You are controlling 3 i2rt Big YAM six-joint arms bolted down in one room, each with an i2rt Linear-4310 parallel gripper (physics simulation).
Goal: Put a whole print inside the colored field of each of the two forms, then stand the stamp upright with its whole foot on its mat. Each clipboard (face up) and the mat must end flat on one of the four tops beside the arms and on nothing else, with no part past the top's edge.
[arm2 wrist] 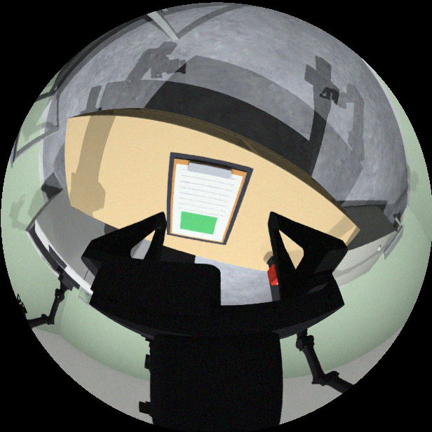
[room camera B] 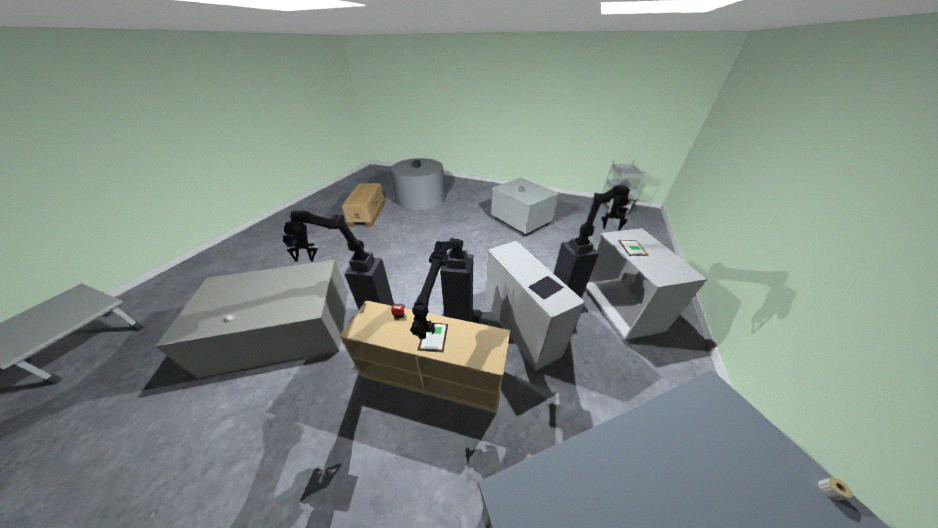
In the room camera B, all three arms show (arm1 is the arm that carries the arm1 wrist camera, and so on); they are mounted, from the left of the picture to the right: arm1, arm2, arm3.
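Observation:
A clipboard (arm2 wrist: 207, 197) (room camera B: 432, 341) lies face up on the wooden top (arm2 wrist: 125, 150) (room camera B: 385, 329), its field (arm2 wrist: 198, 223) plain green. Arm2's gripper (arm2 wrist: 217, 216) (room camera B: 422, 327) is open and empty above this top, near the clipboard. The red stamp (arm2 wrist: 273, 275) (room camera B: 397, 310) is at the top's back left in the room view; a finger partly hides it in the wrist view. The dark mat (room camera B: 546, 287) lies on the narrow white cabinet. Another clipboard (room camera B: 633, 247) with a green field lies on the right white top. Arm1's gripper (room camera B: 302, 257) and arm3's gripper (room camera B: 614, 226) are open and raised.
In the room view, a wide grey block (room camera B: 262, 295) with a small white object (room camera B: 229, 318) stands left of the wooden unit. The narrow white cabinet (room camera B: 508, 259) stands at its right, then the open-sided white unit (room camera B: 669, 265). A tape roll (room camera B: 834, 488) lies on the blue-grey top (room camera B: 623, 459).

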